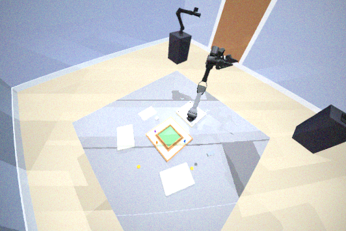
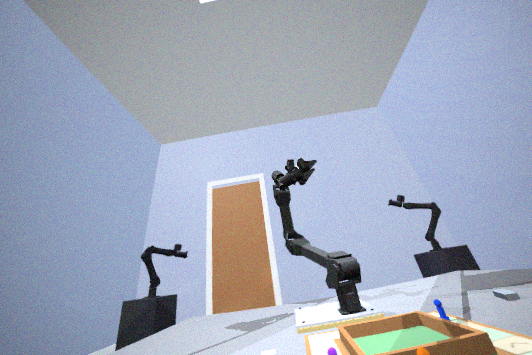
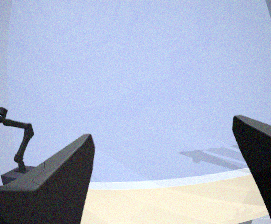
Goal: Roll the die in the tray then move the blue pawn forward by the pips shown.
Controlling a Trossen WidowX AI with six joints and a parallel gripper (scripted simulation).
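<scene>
The white die is 470 mm ahead of my gripper tip, 260 mm to the right of it and 570 mm below it. Round my gripper tip: purple pawn: 560 mm ahead, 160 mm to the right, 550 mm below; orange pawn: 600 mm ahead, 70 mm to the right, 550 mm below; blue pawn: 420 mm ahead, 60 mm to the left, 550 mm below.
</scene>
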